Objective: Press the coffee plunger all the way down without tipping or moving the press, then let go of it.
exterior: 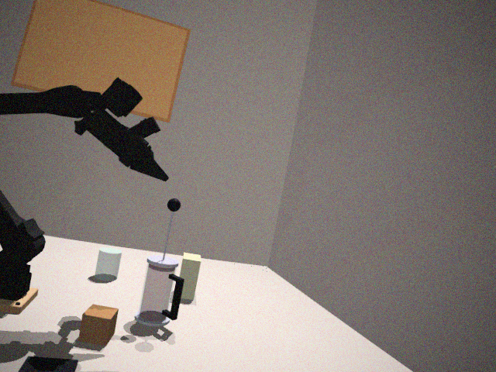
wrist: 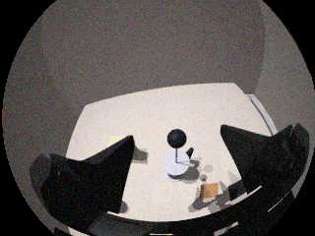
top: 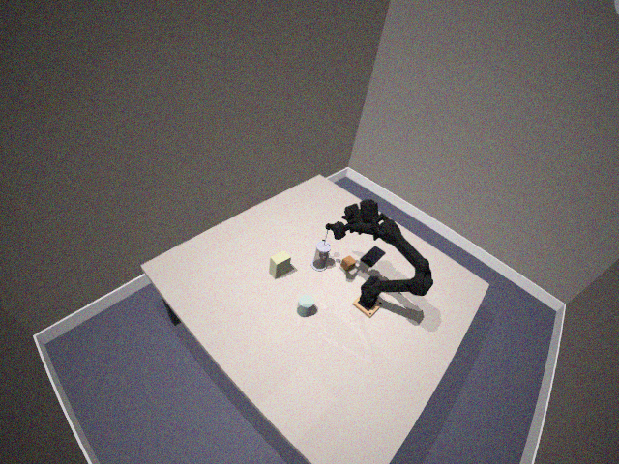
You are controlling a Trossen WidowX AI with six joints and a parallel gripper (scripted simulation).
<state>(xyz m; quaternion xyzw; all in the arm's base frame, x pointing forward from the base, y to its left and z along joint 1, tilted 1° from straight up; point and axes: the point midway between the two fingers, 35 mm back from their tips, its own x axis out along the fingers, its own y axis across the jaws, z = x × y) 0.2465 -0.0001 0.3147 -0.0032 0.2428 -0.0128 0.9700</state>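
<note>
Right now my gripper tip is 180 mm above the glass coffee press, 30 mm short of it and 10 mm to the left of it. From my gripper tip the other things lie so: dark flat pad: 310 mm below, 280 mm to the right, 120 mm behind; then pale yellow carton: 260 mm below, 180 mm to the left, 110 mm ahead.
</note>
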